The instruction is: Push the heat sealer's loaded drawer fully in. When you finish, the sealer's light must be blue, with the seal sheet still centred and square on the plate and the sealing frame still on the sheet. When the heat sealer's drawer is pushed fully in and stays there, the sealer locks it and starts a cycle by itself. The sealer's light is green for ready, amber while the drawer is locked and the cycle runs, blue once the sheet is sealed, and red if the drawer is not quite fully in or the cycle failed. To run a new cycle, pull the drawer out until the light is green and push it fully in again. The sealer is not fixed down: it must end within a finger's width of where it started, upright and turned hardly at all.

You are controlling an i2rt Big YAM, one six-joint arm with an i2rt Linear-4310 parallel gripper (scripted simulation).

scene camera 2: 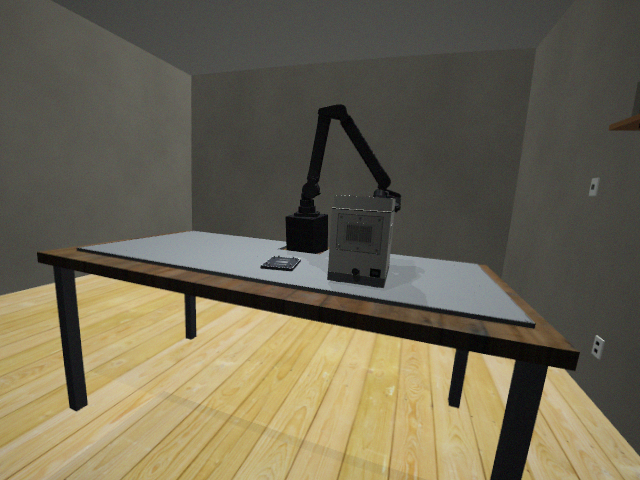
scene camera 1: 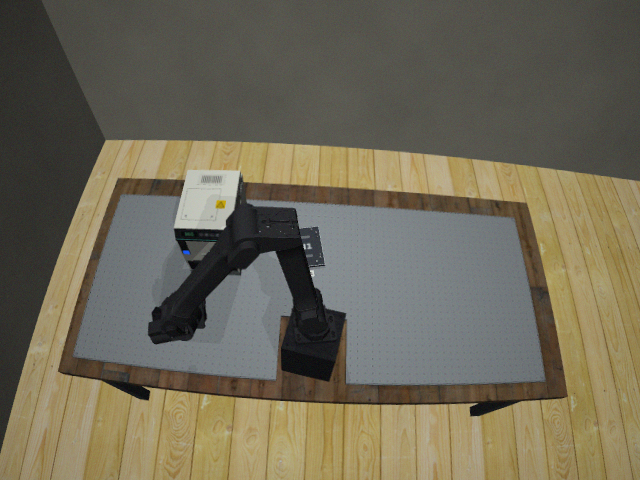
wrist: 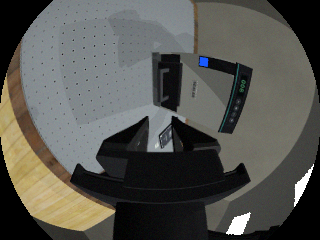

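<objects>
A heat sealer appears in scene camera 2 (360,226). The wrist view and scene camera 1 show the heat sealer as well, and on the sealer (wrist: 213,90) and (scene camera 1: 202,247) are the same spot.
</objects>
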